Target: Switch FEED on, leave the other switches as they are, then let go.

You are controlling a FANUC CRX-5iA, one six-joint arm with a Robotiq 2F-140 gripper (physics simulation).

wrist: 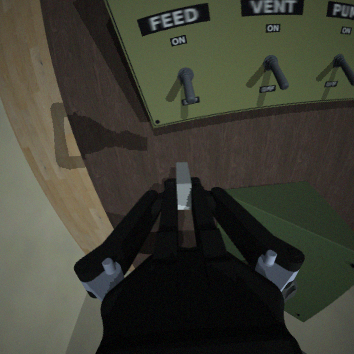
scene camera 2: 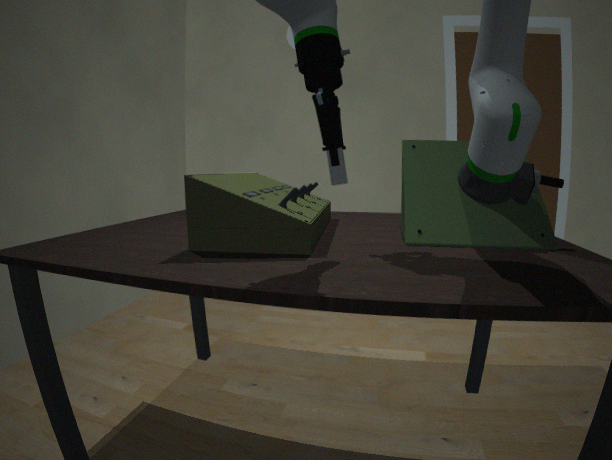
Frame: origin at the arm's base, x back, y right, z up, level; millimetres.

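Where they show: gripper, between the fingertips: [wrist: 181, 171] [scene camera 2: 339, 184]; arm's base, origin of its link: [scene camera 2: 486, 181].
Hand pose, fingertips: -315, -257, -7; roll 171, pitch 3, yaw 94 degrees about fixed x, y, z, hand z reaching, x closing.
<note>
Things, the pixels of their top centre, and the offset from my fingertips, as dx, dy, dz. "pt": a spot on its surface instead. Level surfaces: height alone.
- FEED switch, a spot on its surface: [wrist: 188, 86] pt -111, +4, -18
- VENT switch, a spot on its surface: [wrist: 277, 72] pt -139, +117, -21
- PUMP switch, a spot on its surface: [wrist: 344, 68] pt -169, +231, -27
- dark brown table, height of its surface: dz -134
The FEED switch [wrist: 188, 86] is a grey lever at the left of the sloped panel, tipped toward its OFF label. The VENT switch [wrist: 277, 72] and the PUMP switch [wrist: 344, 68] also tip toward OFF. In the scene view the dark levers [scene camera 2: 299, 194] stand in a row on the green-yellow switch box [scene camera 2: 250, 230] [wrist: 225, 55]. My gripper [scene camera 2: 339, 175] [wrist: 181, 171] is shut with nothing between its fingers. It hangs above and beyond the lever edge of the box, apart from the levers. In the wrist view its tips show below the FEED switch.
The box stands on a dark brown table [scene camera 2: 125, 240] [wrist: 160, 150]. A green slanted block [scene camera 2: 435, 195] [wrist: 300, 280] stands at the right, behind or under the arm's grey lower joint [scene camera 2: 502, 115] in the scene view. A brown door with a pale frame is behind.
</note>
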